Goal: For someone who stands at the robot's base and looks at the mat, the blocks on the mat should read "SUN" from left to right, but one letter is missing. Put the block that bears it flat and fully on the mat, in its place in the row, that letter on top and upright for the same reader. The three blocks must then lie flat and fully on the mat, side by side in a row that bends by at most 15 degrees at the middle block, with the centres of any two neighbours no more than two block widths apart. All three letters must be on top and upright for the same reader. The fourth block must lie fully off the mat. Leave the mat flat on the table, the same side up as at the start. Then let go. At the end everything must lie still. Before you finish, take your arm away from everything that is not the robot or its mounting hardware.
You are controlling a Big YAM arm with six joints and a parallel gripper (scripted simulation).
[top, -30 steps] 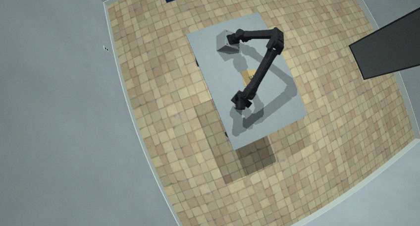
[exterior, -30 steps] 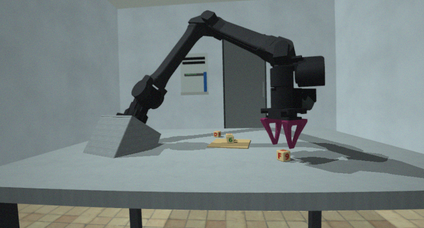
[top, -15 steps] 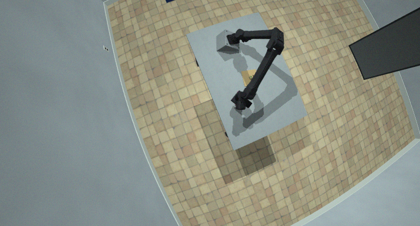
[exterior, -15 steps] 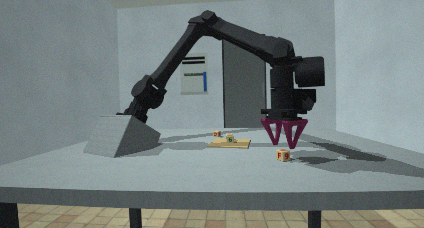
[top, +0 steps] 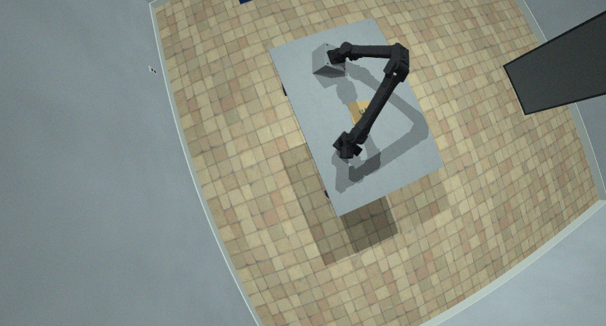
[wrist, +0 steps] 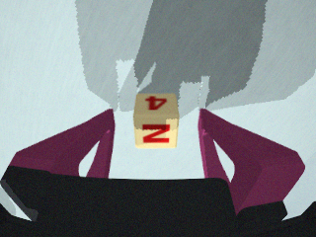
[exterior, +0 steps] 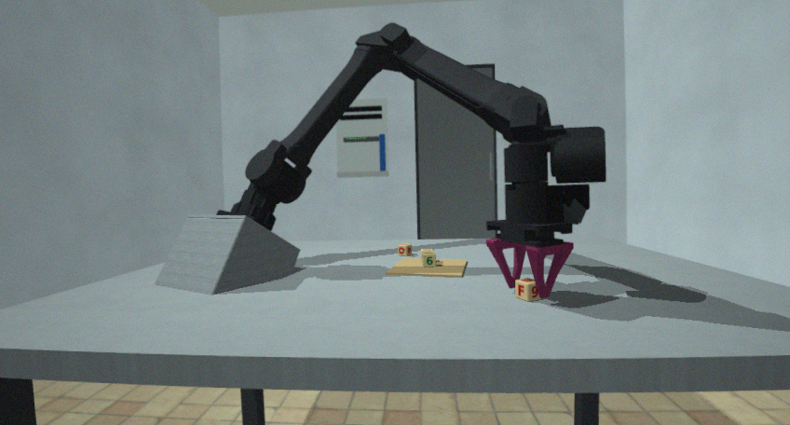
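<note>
My gripper is now right at the wooden block. Round my hand: mat: 200 mm to the left, 140 mm behind, 20 mm below.
</note>
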